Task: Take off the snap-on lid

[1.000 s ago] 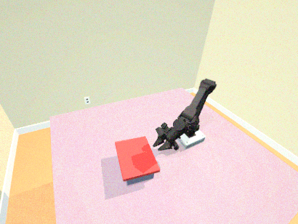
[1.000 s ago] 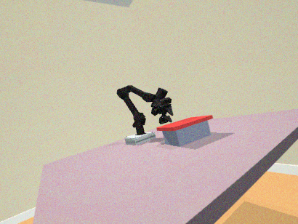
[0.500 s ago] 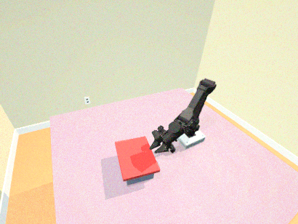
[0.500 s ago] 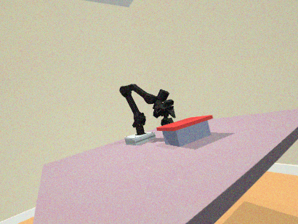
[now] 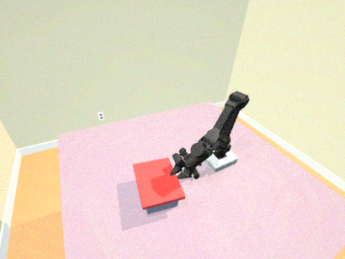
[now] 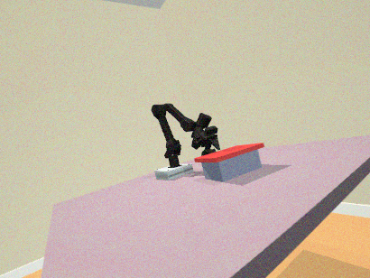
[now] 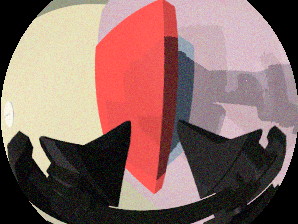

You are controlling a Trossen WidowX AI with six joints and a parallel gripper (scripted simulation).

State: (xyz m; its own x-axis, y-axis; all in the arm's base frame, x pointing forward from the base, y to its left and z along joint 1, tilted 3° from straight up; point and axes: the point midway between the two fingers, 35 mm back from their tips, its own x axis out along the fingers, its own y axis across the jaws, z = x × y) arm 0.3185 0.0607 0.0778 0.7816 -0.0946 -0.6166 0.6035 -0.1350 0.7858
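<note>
The red lid is 8 cm ahead of my gripper tip and 1 cm to the right of it. The rest, counted from my gripper tip: grey-blue storage box (8 cm ahead, 1 cm to the right, 4 cm below).
</note>
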